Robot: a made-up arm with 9 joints. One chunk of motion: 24 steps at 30 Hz.
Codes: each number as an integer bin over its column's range. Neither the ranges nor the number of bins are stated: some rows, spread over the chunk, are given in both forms.
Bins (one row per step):
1: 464 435 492 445 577 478 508 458 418
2: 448 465 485 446 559 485 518 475 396
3: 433 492 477 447 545 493 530 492 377
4: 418 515 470 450 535 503 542 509 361
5: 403 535 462 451 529 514 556 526 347
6: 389 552 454 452 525 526 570 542 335
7: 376 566 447 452 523 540 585 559 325
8: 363 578 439 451 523 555 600 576 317
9: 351 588 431 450 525 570 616 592 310
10: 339 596 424 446 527 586 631 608 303
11: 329 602 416 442 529 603 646 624 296
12: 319 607 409 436 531 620 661 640 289
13: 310 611 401 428 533 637 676 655 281
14: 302 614 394 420 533 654 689 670 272
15: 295 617 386 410 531 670 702 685 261
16: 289 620 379 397 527 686 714 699 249
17: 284 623 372 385 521 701 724 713 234
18: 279 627 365 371 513 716 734 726 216
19: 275 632 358 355 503 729 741 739 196
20: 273 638 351 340 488 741 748 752 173
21: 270 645 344 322 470 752 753 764 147
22: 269 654 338 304 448 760 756 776 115
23: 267 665 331 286 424 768 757 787 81
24: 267 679 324 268 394 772 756 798 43
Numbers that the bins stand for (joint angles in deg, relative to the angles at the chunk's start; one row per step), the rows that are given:
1: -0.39 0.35 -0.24 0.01 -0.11 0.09 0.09 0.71 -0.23
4: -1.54 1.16 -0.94 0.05 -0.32 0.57 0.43 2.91 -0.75
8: -2.92 1.79 -1.94 0.06 -0.38 1.56 1.01 5.79 -1.14
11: -3.77 2.03 -2.67 -0.02 -0.35 2.47 1.47 7.86 -1.33
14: -4.44 2.15 -3.38 -0.22 -0.33 3.44 1.90 9.84 -1.55
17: -4.89 2.24 -4.08 -0.53 -0.39 4.33 2.25 11.69 -1.89
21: -5.24 2.46 -4.98 -1.10 -0.65 5.30 2.54 13.88 -2.68
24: -5.32 2.80 -5.62 -1.59 -1.03 5.68 2.57 15.35 -3.61
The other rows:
2: -0.79 0.65 -0.46 0.02 -0.20 0.22 0.19 1.45 -0.43
3: -1.16 0.92 -0.72 0.03 -0.27 0.38 0.31 2.18 -0.60
5: -1.91 1.36 -1.20 0.06 -0.35 0.78 0.57 3.64 -0.87
6: -2.27 1.53 -1.46 0.07 -0.37 1.00 0.71 4.33 -0.98
7: -2.59 1.67 -1.68 0.07 -0.38 1.27 0.86 5.06 -1.07
9: -3.22 1.89 -2.19 0.05 -0.37 1.84 1.17 6.48 -1.21
10: -3.52 1.97 -2.42 0.02 -0.36 2.15 1.32 7.17 -1.27
12: -4.02 2.08 -2.90 -0.07 -0.34 2.79 1.62 8.55 -1.40
13: -4.24 2.12 -3.16 -0.14 -0.33 3.12 1.77 9.19 -1.47
15: -4.62 2.18 -3.64 -0.31 -0.34 3.74 2.03 10.48 -1.65
16: -4.77 2.21 -3.86 -0.42 -0.36 4.05 2.15 11.09 -1.76
18: -5.02 2.28 -4.31 -0.66 -0.43 4.62 2.35 12.25 -2.05
19: -5.12 2.33 -4.53 -0.80 -0.48 4.86 2.42 12.81 -2.23
20: -5.17 2.39 -4.76 -0.94 -0.56 5.09 2.49 13.37 -2.44
22: -5.27 2.55 -5.17 -1.26 -0.76 5.45 2.57 14.40 -2.96
23: -5.32 2.66 -5.40 -1.42 -0.88 5.61 2.58 14.87 -3.27

